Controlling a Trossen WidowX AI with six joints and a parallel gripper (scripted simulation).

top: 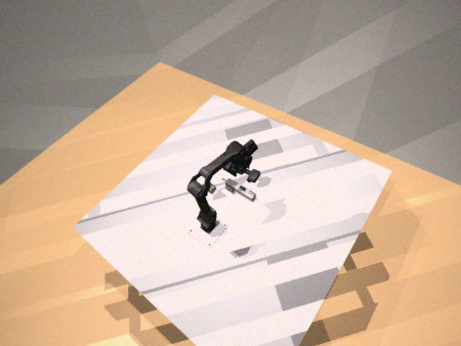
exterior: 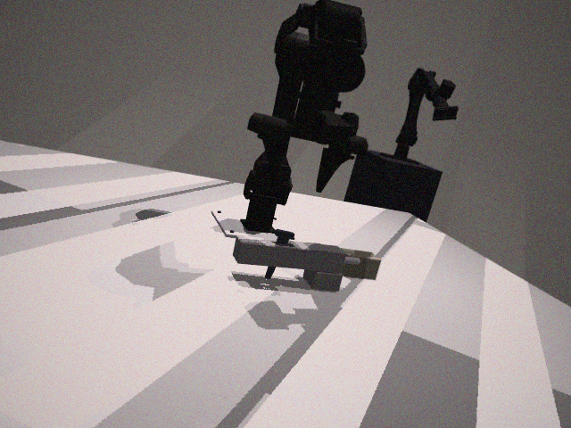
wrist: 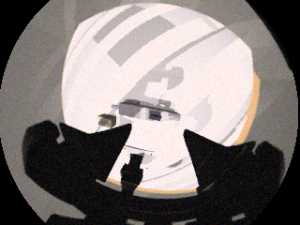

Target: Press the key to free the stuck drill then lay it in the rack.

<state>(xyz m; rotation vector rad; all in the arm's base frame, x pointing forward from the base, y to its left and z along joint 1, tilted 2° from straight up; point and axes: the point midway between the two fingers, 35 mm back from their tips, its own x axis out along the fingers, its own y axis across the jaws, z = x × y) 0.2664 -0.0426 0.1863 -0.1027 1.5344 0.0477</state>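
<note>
Now: the drill 1 cm behind my gripper tip, 9 cm to the left of it and 11 cm below it. The rest, counted from my gripper tip: dark blue key: 1 cm behind, 11 cm below; grey block: 1 cm behind, 3 cm to the left, 12 cm below; rack: 8 cm behind, 19 cm to the left, 14 cm below.
</note>
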